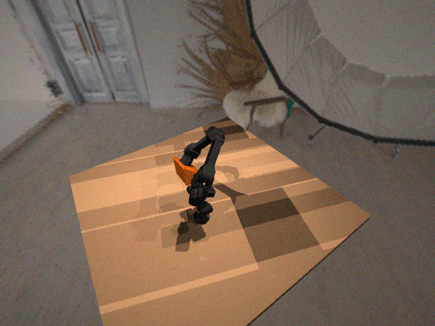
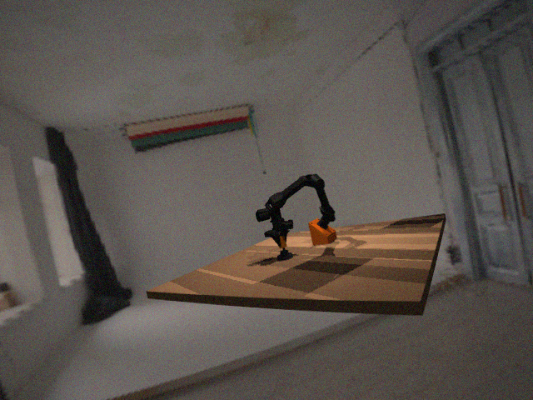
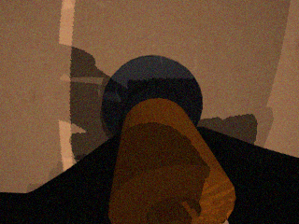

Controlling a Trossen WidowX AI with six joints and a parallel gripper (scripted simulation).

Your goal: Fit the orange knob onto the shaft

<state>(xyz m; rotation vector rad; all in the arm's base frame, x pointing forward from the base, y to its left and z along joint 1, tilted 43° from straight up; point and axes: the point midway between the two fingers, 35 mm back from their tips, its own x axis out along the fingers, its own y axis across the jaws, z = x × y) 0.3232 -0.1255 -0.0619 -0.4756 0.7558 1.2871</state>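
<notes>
My gripper tip is 20 mm below the orange knob. From my gripper tip the other things lie so: pedestal 40 mm below.
</notes>
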